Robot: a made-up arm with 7 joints. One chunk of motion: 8 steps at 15 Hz.
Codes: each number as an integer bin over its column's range. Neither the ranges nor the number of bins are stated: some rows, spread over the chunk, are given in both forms.
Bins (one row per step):
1: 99 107 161 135 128 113
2: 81 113 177 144 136 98
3: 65 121 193 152 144 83
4: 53 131 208 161 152 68
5: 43 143 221 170 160 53
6: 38 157 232 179 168 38
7: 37 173 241 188 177 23
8: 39 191 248 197 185 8
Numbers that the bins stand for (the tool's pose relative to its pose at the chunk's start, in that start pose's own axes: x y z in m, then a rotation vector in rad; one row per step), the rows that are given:
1: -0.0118 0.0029 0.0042 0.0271 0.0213 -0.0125
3: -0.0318 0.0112 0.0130 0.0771 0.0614 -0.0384
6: -0.0476 0.0324 0.0237 0.1565 0.1216 -0.0772
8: -0.0471 0.0524 0.0281 0.2094 0.1643 -0.1031
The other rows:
2: -0.0224 0.0065 0.0086 0.0535 0.0413 -0.0255
4: -0.0388 0.0171 0.0171 0.1035 0.0815 -0.0513
5: -0.0447 0.0241 0.0207 0.1300 0.1016 -0.0643
7: -0.0482 0.0418 0.0262 0.1829 0.1442 -0.0902

